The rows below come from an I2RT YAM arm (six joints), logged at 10 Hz.
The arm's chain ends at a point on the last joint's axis. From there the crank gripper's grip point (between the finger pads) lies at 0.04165 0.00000 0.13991 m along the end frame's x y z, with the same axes.
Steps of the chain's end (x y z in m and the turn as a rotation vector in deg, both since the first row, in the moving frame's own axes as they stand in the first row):
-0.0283, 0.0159, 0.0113, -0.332, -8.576, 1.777
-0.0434, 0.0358, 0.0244, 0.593, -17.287, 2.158
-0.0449, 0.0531, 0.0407, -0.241, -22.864, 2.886
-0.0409, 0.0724, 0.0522, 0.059, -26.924, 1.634
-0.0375, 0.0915, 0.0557, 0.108, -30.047, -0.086
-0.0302, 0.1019, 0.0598, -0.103, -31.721, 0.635
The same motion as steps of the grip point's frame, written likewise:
-0.0497, 0.0177, 0.0159, -0.332, -8.576, 1.777
-0.0868, 0.0351, 0.0305, 0.593, -17.287, 2.158
-0.1026, 0.0544, 0.0459, -0.241, -22.864, 2.886
-0.1088, 0.0725, 0.0559, 0.059, -26.924, 1.634
-0.1132, 0.0912, 0.0578, 0.108, -30.047, -0.086
-0.1100, 0.1022, 0.0608, -0.103, -31.721, 0.635

